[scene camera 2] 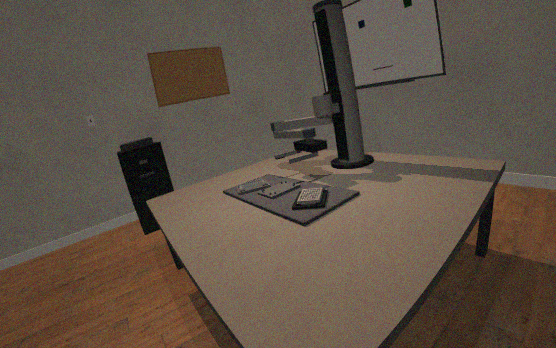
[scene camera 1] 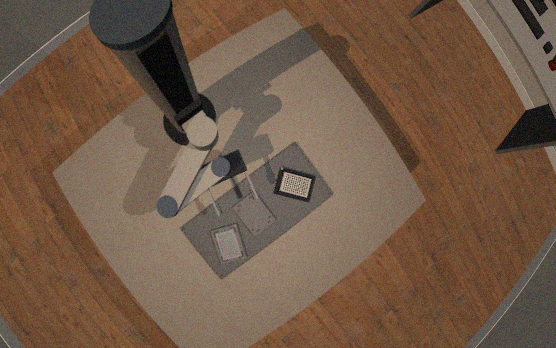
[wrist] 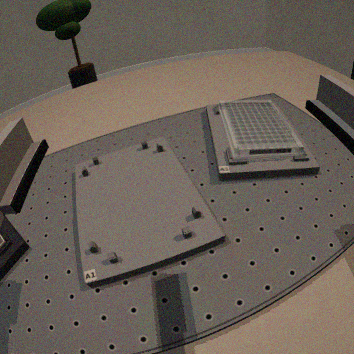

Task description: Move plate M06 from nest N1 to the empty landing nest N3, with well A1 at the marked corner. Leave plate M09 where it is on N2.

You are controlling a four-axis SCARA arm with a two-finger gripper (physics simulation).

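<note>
Plate M06 (scene camera 1: pixel 295 185) (scene camera 2: pixel 310 195), pale with dark wells, sits in the black nest N1 (scene camera 1: pixel 278 190) (scene camera 2: pixel 303 206); a corner of N1 (wrist: pixel 14 248) shows at the wrist view's left edge. The grey landing nest N3 (scene camera 1: pixel 254 214) (scene camera 2: pixel 280 189) (wrist: pixel 135 200) is empty, with small posts and an A1 label (wrist: pixel 90 276) at its near left corner in the wrist view. Clear plate M09 (scene camera 1: pixel 229 244) (scene camera 2: pixel 252 185) (wrist: pixel 262 125) sits on nest N2 (wrist: pixel 270 171). My gripper (scene camera 1: pixel 239 207) (scene camera 2: pixel 283 160) (wrist: pixel 179 99) is open and empty, raised above the board near N3.
The nests stand on a dark perforated board (scene camera 1: pixel 322 192) (scene camera 2: pixel 280 207) (wrist: pixel 260 235) on the table (scene camera 1: pixel 350 150) (scene camera 2: pixel 320 275). The arm's column (scene camera 1: pixel 165 75) (scene camera 2: pixel 347 85) rises behind the board. A potted plant (wrist: pixel 82 75) and a black cabinet (scene camera 2: pixel 147 180) stand beyond the table.
</note>
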